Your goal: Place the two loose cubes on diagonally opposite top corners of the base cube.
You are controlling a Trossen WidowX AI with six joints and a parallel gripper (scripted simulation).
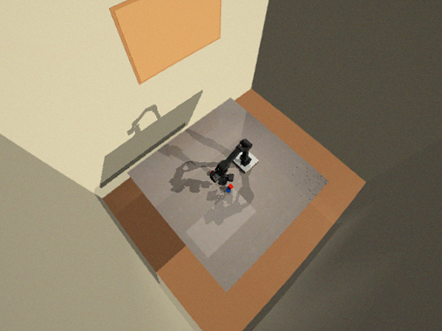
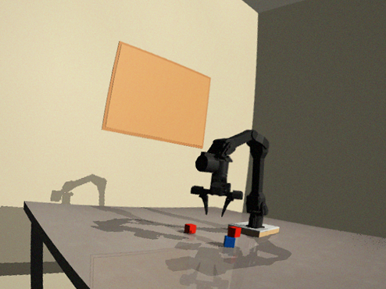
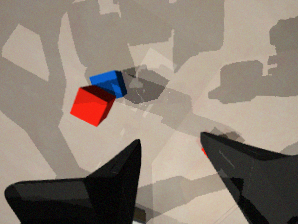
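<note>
Now: gripper tip 80 mm to the right of the blue cube, 80 mm above it and 10 mm past it.
</note>
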